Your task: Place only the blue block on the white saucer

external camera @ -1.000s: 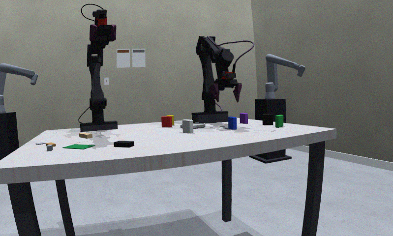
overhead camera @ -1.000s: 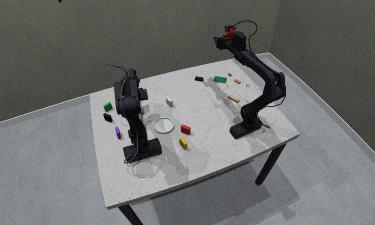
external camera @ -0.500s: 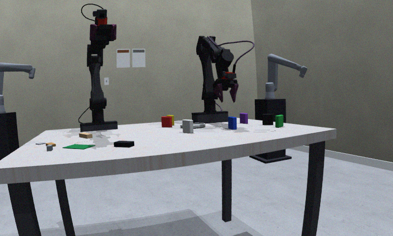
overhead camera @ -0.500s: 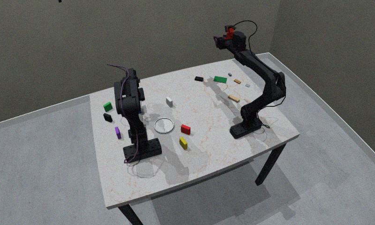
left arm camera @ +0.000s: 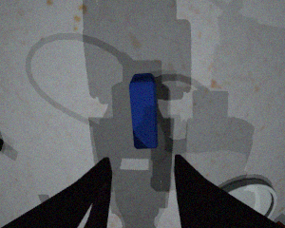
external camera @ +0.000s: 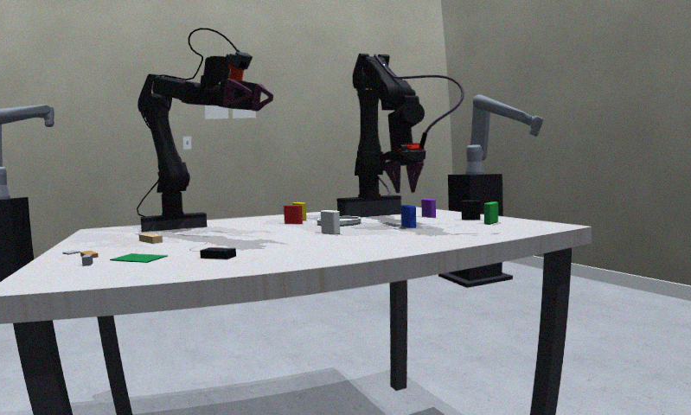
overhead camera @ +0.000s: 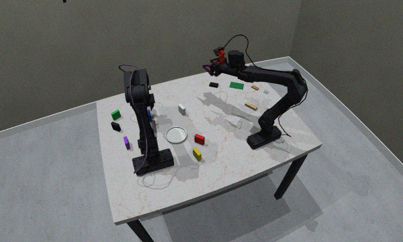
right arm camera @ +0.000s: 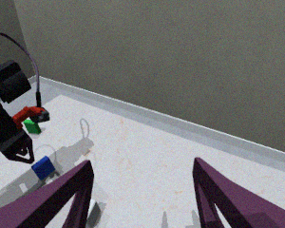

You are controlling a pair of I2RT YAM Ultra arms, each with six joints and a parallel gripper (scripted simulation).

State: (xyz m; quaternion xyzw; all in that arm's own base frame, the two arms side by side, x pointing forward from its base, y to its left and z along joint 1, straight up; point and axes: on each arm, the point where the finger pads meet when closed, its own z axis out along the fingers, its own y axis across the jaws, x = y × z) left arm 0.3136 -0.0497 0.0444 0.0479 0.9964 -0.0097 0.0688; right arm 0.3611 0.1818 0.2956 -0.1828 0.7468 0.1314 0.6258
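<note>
My left hand is 20 mm short of the blue block and 70 mm above it. Round my left hand: grey-white block: 20 mm ahead, 200 mm to the right, 70 mm below; then black block: 10 mm behind, 210 mm to the left, 70 mm below; then white saucer: 150 mm behind, 130 mm to the right, 80 mm below.
</note>
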